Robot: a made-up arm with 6 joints. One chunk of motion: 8 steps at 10 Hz.
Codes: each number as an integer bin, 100 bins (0 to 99) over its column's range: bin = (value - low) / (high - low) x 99, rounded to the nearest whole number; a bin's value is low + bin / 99 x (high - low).
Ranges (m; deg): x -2.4..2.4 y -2.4..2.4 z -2.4..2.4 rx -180..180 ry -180..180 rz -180..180
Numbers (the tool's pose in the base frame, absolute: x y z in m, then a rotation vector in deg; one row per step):
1: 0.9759 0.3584 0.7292 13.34 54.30 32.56
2: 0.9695 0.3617 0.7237 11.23 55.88 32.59
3: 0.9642 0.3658 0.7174 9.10 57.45 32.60
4: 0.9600 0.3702 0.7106 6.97 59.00 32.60
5: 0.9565 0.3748 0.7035 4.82 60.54 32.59
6: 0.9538 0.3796 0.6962 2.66 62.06 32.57
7: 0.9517 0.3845 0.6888 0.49 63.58 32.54
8: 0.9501 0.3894 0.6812 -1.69 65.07 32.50
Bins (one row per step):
1: 70 57 65 53 64 58
2: 69 57 64 53 65 58
3: 69 57 64 52 65 58
4: 69 57 64 51 66 58
5: 69 57 64 51 66 58
6: 69 57 64 50 67 58
7: 69 57 64 50 67 58
8: 69 58 64 49 67 58

